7 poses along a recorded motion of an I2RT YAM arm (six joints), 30 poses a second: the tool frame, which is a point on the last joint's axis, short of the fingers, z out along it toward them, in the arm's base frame.
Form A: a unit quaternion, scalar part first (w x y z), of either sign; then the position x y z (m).
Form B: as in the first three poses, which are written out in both.
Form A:
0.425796 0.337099 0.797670 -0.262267 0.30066 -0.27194 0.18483
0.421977 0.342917 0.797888 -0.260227 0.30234 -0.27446 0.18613
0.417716 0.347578 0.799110 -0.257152 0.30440 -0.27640 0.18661
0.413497 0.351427 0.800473 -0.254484 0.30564 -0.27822 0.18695
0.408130 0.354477 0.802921 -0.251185 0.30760 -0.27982 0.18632
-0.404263 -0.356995 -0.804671 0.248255 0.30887 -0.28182 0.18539
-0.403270 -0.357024 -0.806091 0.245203 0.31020 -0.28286 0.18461
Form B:
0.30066 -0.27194 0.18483 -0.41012 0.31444 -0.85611 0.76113 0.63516 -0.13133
0.30234 -0.27446 0.18613 -0.40869 0.32760 -0.85185 0.76684 0.62938 -0.12586
0.30440 -0.27640 0.18661 -0.40941 0.34067 -0.84636 0.77034 0.62613 -0.12061
0.30564 -0.27822 0.18695 -0.41104 0.35216 -0.84085 0.77307 0.62347 -0.11679
0.30760 -0.27982 0.18632 -0.41555 0.36420 -0.83347 0.77427 0.62250 -0.11402
0.30887 -0.28182 0.18539 -0.41825 0.37381 -0.82785 0.77525 0.62185 -0.11089
0.31020 -0.28286 0.18461 -0.41981 0.37782 -0.82523 0.77335 0.62482 -0.10736

